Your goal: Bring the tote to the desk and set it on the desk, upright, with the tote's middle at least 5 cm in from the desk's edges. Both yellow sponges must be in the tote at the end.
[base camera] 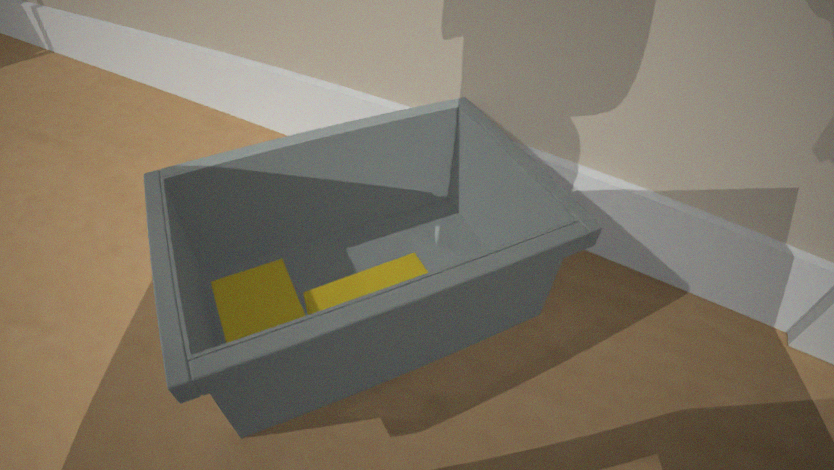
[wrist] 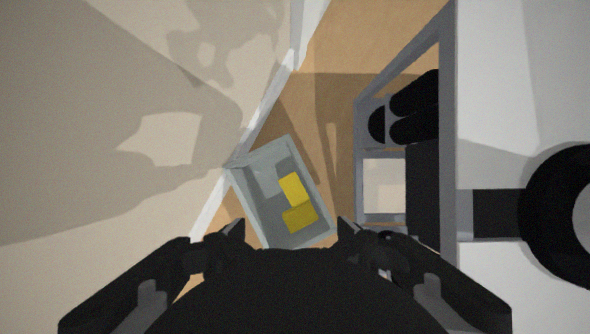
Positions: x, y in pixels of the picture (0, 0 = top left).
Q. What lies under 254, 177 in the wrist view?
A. A grey tote.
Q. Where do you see a grey tote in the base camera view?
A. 491, 227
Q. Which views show my gripper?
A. The wrist view only.
